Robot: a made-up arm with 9 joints.
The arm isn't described. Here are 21 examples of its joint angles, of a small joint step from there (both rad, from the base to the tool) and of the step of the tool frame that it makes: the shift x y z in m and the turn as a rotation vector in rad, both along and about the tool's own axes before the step.
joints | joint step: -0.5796 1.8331 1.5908 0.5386 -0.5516 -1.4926 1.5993 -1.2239 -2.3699 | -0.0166 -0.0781 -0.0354 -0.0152 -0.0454 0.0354 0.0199 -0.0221 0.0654
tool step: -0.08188 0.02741 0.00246 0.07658 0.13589 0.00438
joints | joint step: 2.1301 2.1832 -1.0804 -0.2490 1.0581 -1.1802 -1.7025 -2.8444 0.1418 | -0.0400 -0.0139 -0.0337 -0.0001 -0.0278 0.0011 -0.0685 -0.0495 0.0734
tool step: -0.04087 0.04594 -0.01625 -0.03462 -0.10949 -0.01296
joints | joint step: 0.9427 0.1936 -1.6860 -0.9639 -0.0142 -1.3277 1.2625 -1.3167 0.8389 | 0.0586 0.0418 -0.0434 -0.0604 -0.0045 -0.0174 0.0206 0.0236 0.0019
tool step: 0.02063 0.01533 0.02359 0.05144 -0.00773 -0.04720
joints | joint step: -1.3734 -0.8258 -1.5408 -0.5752 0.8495 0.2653 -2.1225 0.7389 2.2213 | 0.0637 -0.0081 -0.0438 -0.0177 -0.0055 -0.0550 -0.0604 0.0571 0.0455
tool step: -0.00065 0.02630 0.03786 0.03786 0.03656 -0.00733
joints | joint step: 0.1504 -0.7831 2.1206 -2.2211 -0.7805 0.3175 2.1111 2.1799 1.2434 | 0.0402 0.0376 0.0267 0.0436 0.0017 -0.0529 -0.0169 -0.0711 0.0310
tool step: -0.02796 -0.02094 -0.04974 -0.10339 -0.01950 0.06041
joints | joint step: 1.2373 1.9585 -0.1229 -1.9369 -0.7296 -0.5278 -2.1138 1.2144 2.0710 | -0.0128 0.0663 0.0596 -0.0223 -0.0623 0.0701 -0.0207 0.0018 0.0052
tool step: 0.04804 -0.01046 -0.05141 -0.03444 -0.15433 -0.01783
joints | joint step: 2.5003 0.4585 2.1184 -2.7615 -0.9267 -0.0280 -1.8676 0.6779 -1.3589 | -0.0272 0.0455 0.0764 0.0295 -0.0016 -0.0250 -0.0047 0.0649 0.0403
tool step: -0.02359 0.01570 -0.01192 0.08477 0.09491 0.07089
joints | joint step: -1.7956 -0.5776 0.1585 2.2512 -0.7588 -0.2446 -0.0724 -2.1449 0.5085 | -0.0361 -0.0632 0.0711 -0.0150 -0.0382 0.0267 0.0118 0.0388 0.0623
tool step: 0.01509 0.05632 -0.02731 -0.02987 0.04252 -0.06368
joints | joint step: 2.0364 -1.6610 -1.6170 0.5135 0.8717 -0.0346 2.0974 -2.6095 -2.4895 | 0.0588 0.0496 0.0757 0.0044 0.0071 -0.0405 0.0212 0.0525 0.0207
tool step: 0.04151 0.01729 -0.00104 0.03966 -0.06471 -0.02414
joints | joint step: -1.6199 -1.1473 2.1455 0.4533 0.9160 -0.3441 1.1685 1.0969 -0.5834 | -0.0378 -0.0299 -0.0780 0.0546 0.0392 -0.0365 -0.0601 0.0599 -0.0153
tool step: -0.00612 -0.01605 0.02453 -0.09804 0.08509 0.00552
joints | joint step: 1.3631 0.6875 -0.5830 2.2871 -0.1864 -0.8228 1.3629 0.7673 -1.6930 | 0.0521 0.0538 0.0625 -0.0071 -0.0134 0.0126 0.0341 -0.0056 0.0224
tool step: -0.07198 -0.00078 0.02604 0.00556 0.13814 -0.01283
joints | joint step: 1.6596 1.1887 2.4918 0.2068 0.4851 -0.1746 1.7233 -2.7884 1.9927 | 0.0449 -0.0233 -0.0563 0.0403 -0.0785 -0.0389 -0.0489 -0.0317 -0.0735
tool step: -0.04140 -0.10799 -0.06591 -0.19233 -0.05531 0.13461
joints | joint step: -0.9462 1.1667 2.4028 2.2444 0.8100 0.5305 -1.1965 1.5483 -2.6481 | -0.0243 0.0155 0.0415 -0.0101 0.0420 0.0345 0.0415 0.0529 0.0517
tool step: -0.06534 0.02697 0.03197 0.03997 0.11982 -0.02435
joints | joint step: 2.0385 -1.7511 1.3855 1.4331 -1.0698 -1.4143 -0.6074 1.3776 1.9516 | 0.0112 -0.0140 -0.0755 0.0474 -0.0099 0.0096 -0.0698 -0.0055 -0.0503
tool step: 0.02452 -0.05363 -0.06559 -0.20383 -0.03540 -0.04091
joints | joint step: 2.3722 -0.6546 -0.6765 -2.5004 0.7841 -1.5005 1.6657 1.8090 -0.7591 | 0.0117 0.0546 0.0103 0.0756 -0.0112 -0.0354 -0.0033 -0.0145 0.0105
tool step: 0.00400 -0.03878 0.02532 -0.12835 -0.03533 0.01474
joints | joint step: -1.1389 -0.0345 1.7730 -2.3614 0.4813 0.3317 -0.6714 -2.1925 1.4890 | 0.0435 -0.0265 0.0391 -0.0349 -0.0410 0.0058 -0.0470 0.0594 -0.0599
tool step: -0.03651 -0.05164 -0.03439 -0.01331 -0.11551 0.08835
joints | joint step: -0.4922 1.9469 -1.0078 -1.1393 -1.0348 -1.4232 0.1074 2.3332 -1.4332 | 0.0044 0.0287 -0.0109 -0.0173 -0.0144 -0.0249 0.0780 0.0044 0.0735
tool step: -0.01156 0.05715 -0.00948 0.13683 -0.00142 -0.04716
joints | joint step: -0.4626 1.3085 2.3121 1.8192 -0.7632 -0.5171 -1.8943 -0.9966 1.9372 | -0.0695 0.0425 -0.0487 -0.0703 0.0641 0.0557 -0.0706 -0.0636 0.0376
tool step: -0.06086 0.01996 0.01451 0.01900 0.13518 0.00662
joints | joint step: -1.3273 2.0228 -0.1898 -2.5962 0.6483 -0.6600 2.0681 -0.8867 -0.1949 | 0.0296 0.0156 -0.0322 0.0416 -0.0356 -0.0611 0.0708 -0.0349 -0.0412
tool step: -0.00695 0.00166 0.00602 -0.15740 -0.05617 0.00912
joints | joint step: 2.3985 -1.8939 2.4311 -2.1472 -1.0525 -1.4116 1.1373 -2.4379 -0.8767 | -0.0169 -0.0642 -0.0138 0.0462 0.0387 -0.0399 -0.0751 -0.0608 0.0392
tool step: -0.04049 0.00113 -0.01528 0.02404 0.00380 -0.10241
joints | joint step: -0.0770 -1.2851 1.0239 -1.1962 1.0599 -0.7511 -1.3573 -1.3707 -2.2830 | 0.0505 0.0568 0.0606 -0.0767 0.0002 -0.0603 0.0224 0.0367 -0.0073
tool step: 0.04190 0.01606 -0.01131 0.00579 -0.07730 0.04879
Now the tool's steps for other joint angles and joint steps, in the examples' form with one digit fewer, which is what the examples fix.
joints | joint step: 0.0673 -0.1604 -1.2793 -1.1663 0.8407 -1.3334 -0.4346 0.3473 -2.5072 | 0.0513 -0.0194 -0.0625 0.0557 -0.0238 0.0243 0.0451 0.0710 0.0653
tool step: -0.0288 0.0815 0.0240 0.1454 0.0683 -0.0293
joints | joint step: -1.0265 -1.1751 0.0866 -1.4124 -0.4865 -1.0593 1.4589 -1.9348 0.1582 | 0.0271 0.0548 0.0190 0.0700 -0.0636 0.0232 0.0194 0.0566 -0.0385
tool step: 0.0088 -0.0136 0.0053 0.0522 -0.0136 -0.1280
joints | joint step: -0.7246 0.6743 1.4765 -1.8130 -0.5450 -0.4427 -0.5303 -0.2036 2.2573 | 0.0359 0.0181 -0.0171 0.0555 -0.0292 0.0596 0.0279 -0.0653 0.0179
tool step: -0.0421 -0.0575 -0.0158 -0.0780 0.0597 0.0328
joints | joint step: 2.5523 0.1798 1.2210 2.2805 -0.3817 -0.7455 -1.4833 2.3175 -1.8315 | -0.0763 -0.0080 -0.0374 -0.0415 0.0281 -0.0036 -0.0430 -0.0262 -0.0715
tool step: 0.0314 -0.0039 -0.0084 -0.0610 -0.0390 0.0857
